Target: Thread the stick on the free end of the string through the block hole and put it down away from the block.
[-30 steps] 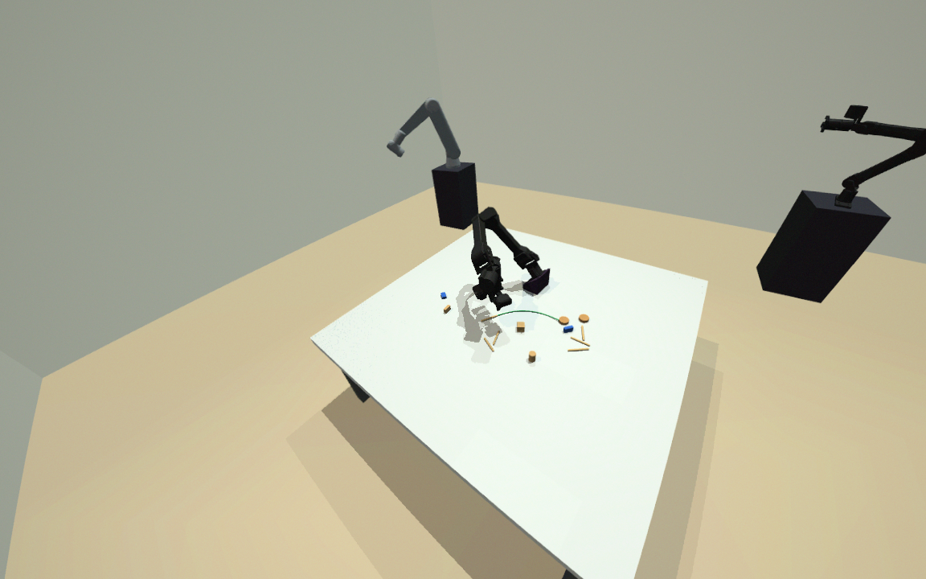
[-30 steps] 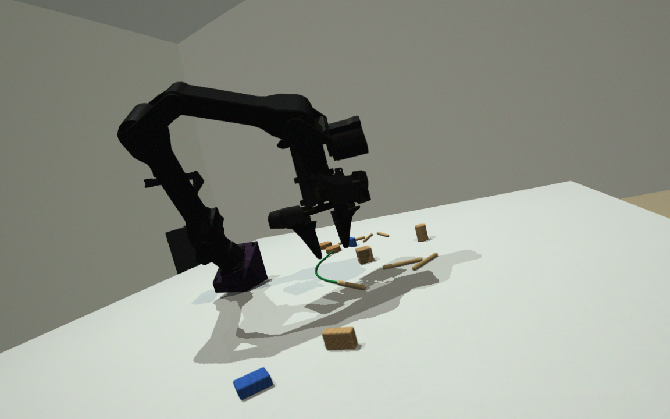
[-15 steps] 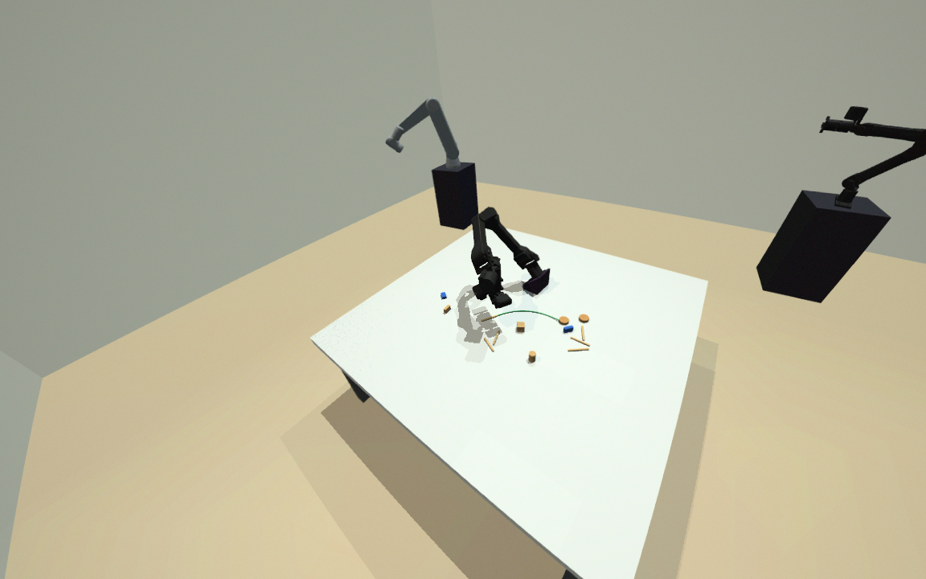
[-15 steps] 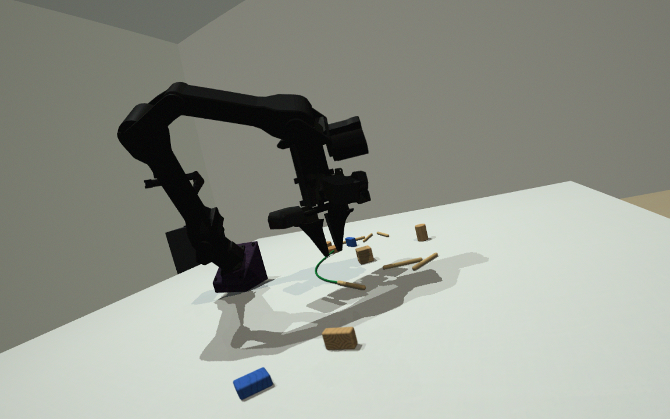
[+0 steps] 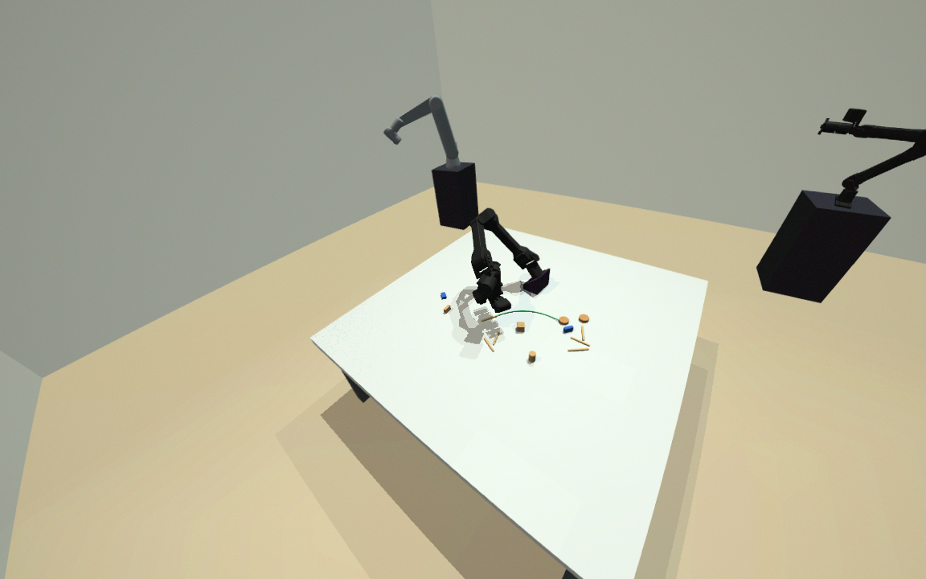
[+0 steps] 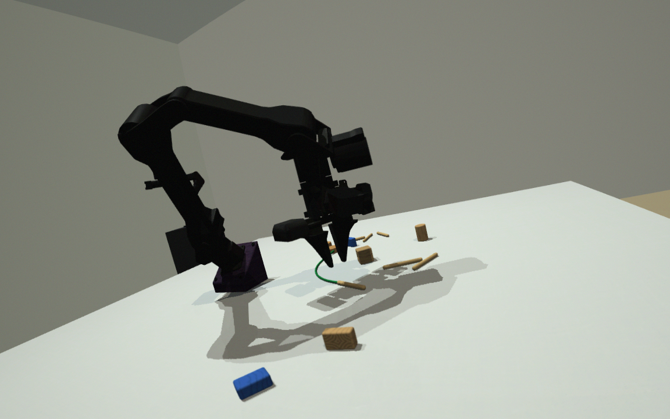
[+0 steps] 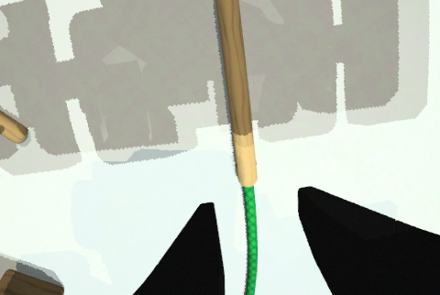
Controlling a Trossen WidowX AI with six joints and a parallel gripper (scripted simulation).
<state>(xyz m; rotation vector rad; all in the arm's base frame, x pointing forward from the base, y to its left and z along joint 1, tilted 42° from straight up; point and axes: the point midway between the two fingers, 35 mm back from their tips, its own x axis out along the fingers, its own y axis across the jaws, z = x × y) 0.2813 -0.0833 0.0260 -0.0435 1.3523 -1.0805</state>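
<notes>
Now: the thin wooden stick 10 mm ahead of my gripper tip, 10 mm to the right of it and 40 mm below it. The rest, counted from my gripper tip: wooden cylinder: 140 mm ahead, 220 mm to the left, 20 mm below; then small wooden cube: 20 mm ahead, 130 mm to the left, 20 mm below.
</notes>
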